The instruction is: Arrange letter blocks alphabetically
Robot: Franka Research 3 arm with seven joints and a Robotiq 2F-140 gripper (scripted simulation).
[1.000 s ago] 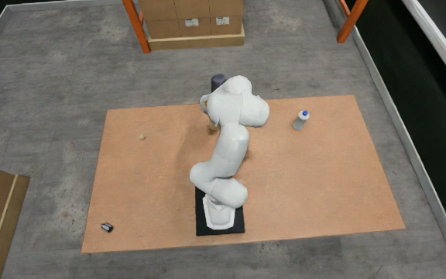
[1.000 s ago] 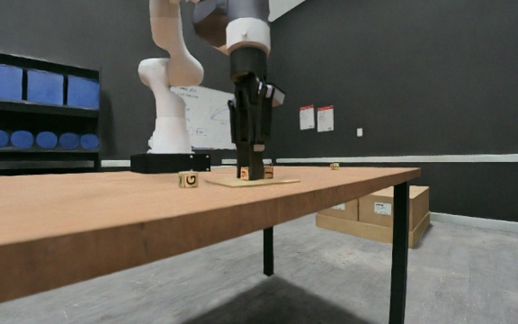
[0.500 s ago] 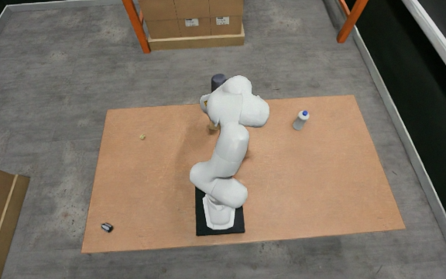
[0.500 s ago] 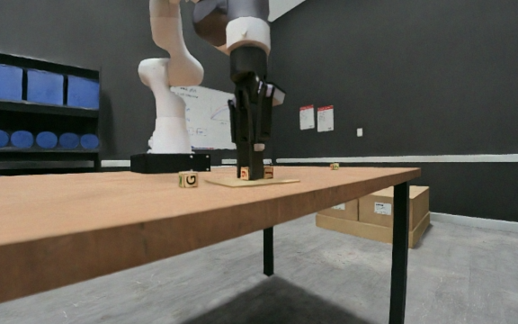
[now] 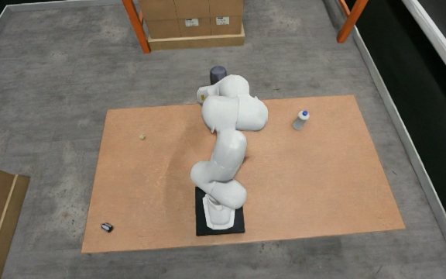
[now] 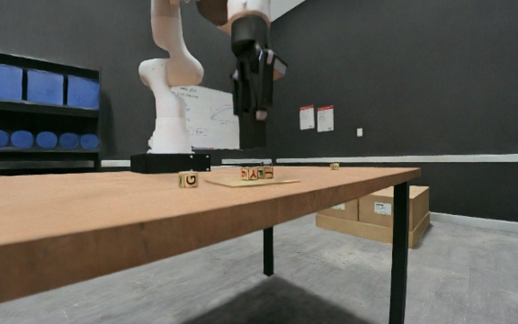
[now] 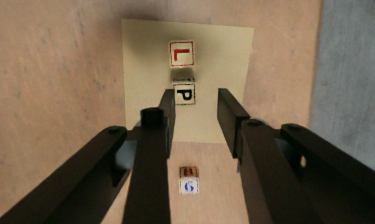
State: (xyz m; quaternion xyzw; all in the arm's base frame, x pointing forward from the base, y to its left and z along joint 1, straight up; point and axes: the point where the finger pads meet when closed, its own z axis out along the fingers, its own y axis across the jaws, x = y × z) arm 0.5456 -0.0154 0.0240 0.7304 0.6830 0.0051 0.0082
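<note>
The block is 120 mm behind my hand, 510 mm to the left of it and 90 mm below it. The rest, counted from my hand: pale yellow mat: 10 mm behind, 100 mm below; white bottle: 60 mm behind, 510 mm to the right, 20 mm below; black object: 670 mm behind, 650 mm to the left, 80 mm below.
</note>
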